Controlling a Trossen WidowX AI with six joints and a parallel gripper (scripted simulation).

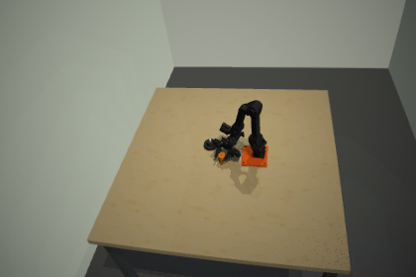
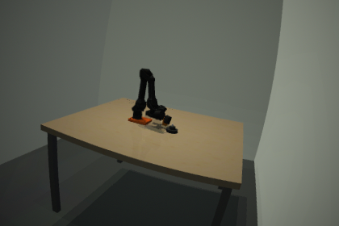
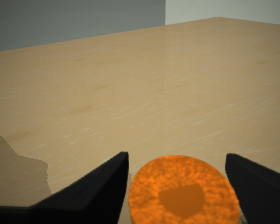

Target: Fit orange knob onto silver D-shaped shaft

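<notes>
The orange knob is 30 mm to the right of my gripper tip and 10 mm behind it. The rest, counted from my gripper tip: round dark pedestal 130 mm to the right, 100 mm ahead, 20 mm below.
</notes>
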